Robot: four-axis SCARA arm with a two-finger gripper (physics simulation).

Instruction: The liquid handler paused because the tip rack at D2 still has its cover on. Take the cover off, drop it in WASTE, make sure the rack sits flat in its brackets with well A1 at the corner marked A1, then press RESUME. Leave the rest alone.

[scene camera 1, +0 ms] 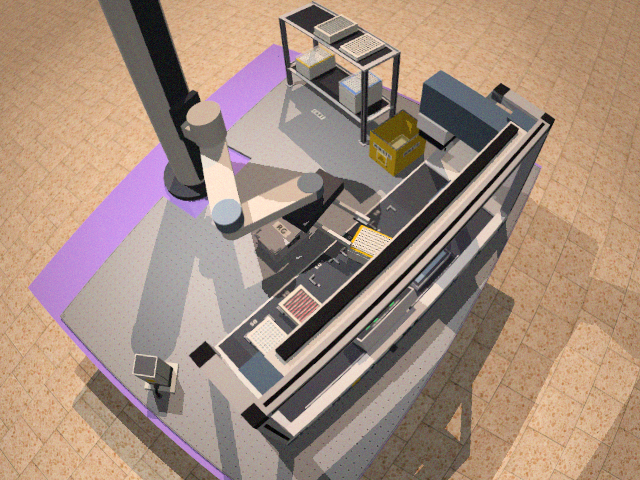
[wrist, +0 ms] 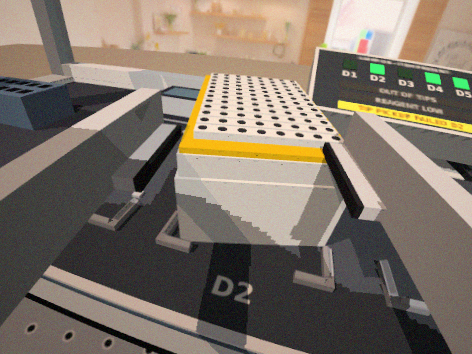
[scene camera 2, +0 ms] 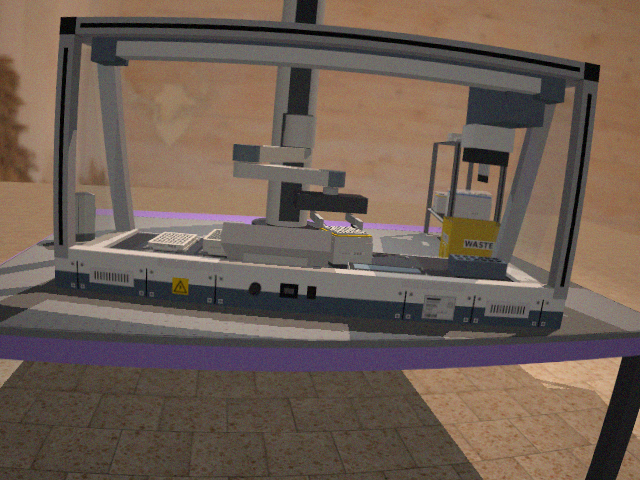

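Where they show: gripper, between the fingertips: [scene camera 1: 360, 233] [wrist: 254, 121] [scene camera 2: 341, 224]; arm's base, origin of its link: [scene camera 1: 196, 172].
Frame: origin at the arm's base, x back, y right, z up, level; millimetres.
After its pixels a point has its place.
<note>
The D2 tip rack [scene camera 1: 371, 241] @(x -705, y -40, z 132 mm) [scene camera 2: 351, 248] [wrist: 250, 200] @(x -652, y -40, z 99 mm) has a white perforated top and yellow rim; no cover can be made out on it. In the wrist view its near bottom edge runs at an angle to the corner brackets [wrist: 314, 281] @(x -632, y -4, z 69 mm), with a gap at the right one. Whether it lies flat, and the A1 mark, cannot be told. My gripper [scene camera 1: 356, 229] @(x -665, y -43, z 135 mm) [scene camera 2: 336, 222] @(x -665, y -43, z 135 mm) [wrist: 254, 121] @(x -665, y -43, z 135 mm) is open, one finger on each side of the rack's top, the right one very close. The yellow WASTE bin [scene camera 1: 382, 150] @(x -547, y -364, z 100 mm) [scene camera 2: 467, 238] holds something pale. RESUME is not readable.
The status panel [scene camera 1: 385, 315] [wrist: 395, 92] @(x -816, y 105, z 128 mm) shows a yellow "TIP PICKUP FAILED D2" line. A gantry frame [scene camera 2: 325, 33] @(x -924, y 78, z 500 mm) spans the deck. The RG block [scene camera 1: 276, 235] @(x -441, y 66, z 63 mm), red-striped plate [scene camera 1: 300, 304] @(x -637, y 207, z 80 mm) and white plate [scene camera 1: 267, 334] @(x -615, y 329, z 75 mm) stand nearby. A shelf rack [scene camera 1: 364, 105] @(x -442, y -418, z 210 mm) stands behind WASTE.
</note>
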